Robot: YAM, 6 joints.
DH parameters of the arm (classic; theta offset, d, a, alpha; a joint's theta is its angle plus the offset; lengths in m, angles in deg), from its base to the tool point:
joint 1: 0 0.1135 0.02 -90
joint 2: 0 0 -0.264 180
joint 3: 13.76 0 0.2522 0
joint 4: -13.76 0 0.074 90
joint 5: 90 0 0 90
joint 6: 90 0.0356 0 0
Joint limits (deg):
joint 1: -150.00..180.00
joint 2: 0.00..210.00
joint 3: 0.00..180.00
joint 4: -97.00..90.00
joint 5: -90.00..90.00
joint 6: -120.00..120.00
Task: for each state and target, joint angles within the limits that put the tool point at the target. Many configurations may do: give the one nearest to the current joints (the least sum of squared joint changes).
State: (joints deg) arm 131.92 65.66 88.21 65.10 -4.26 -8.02
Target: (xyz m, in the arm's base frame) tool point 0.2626 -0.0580 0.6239
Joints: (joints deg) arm 167.50 44.56 125.29 56.98 0.38 -8.02
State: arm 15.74 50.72 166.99 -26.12 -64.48 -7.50
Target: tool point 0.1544 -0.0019 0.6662
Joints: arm -12.23 86.50 147.05 -30.18 -60.03 -7.50
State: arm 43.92 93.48 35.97 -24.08 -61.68 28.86
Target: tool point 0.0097 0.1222 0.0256
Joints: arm 70.82 113.21 17.90 -22.37 -60.48 28.86
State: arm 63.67 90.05 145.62 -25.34 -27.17 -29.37
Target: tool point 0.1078 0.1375 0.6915
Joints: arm 47.37 91.42 152.00 -18.75 -22.83 -29.37
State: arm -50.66 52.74 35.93 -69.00 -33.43 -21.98
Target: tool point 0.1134 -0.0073 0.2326
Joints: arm -15.81 47.72 39.11 -71.34 -42.13 -21.98
